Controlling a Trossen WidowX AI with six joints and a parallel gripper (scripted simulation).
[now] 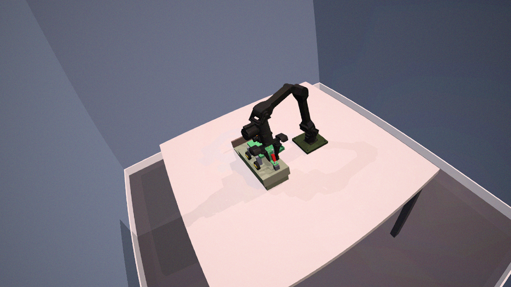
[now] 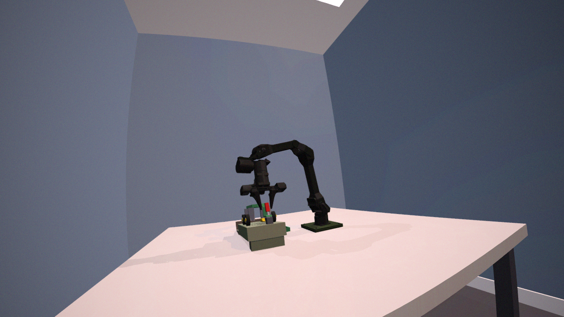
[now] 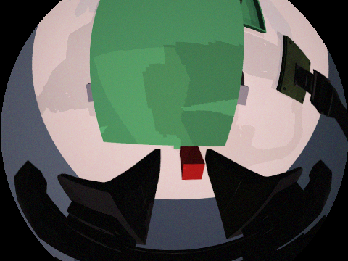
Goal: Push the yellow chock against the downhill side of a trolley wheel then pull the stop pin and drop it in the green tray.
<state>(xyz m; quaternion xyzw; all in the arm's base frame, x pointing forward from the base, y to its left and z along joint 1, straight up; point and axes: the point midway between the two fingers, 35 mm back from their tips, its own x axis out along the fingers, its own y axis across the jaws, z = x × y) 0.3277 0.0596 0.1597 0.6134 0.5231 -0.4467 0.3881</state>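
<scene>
My gripper tip is now 1 cm above the red-headed stop pin. Also, from my gripper tip: ramp: 11 cm to the right, 10 cm below; then green trolley: 11 cm to the right, 3 cm below; then yellow chock: 7 cm behind, 21 cm to the right, 6 cm below.
</scene>
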